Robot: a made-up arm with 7 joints.
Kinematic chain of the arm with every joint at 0, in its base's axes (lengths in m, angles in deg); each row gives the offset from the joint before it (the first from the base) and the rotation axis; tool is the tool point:
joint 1: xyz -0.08 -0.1 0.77 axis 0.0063 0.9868 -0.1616
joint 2: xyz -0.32 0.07 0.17 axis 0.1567 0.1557 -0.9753
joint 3: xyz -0.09 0 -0.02 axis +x
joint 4: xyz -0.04 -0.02 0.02 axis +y
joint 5: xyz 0.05 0 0.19 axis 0.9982 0.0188 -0.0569
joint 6: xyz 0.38 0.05 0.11 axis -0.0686 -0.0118 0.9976
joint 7: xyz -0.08 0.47 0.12 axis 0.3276 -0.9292 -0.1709
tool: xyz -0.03 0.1 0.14
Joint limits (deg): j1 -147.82..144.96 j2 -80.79..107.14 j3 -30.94..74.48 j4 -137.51..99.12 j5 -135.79..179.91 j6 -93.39..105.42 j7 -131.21..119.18
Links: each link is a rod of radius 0.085 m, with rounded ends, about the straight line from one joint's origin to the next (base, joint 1, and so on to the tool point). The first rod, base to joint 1, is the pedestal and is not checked.
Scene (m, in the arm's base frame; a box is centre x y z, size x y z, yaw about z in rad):
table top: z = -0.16
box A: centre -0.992 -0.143 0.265 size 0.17 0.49 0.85 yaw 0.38
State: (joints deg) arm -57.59 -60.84 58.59 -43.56 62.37 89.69 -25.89
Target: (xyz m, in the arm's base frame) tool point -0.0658 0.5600 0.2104
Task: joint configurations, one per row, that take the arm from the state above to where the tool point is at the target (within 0.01 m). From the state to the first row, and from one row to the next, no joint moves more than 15 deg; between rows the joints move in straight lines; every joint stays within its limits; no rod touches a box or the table.
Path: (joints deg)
1: -57.29 -53.73 58.11 -32.62 55.33 75.20 -30.80
2: -57.00 -46.62 57.63 -21.68 48.30 60.70 -35.71
3: -56.70 -39.51 57.15 -10.74 41.26 46.21 -40.61
4: -56.41 -32.39 56.67 0.20 34.22 31.72 -45.52
5: -56.11 -25.28 56.19 11.14 27.19 17.22 -50.43
6: -55.81 -18.17 55.71 22.08 20.15 2.73 -55.34
7: -55.52 -11.06 55.23 33.02 13.11 -11.76 -60.25
8: -63.63 -11.32 40.87 27.09 6.56 -6.46 -57.80
9: -71.74 -11.58 26.50 21.17 0.00 -1.15 -55.36
10: -79.85 -11.83 12.14 15.25 -6.55 4.16 -52.91
11: -87.96 -12.09 -2.22 9.32 -13.11 9.47 -50.47
12: -96.07 -12.35 -16.58 3.40 -19.66 14.78 -48.03
13: -104.18 -12.61 -30.94 -2.53 -26.21 20.09 -45.58

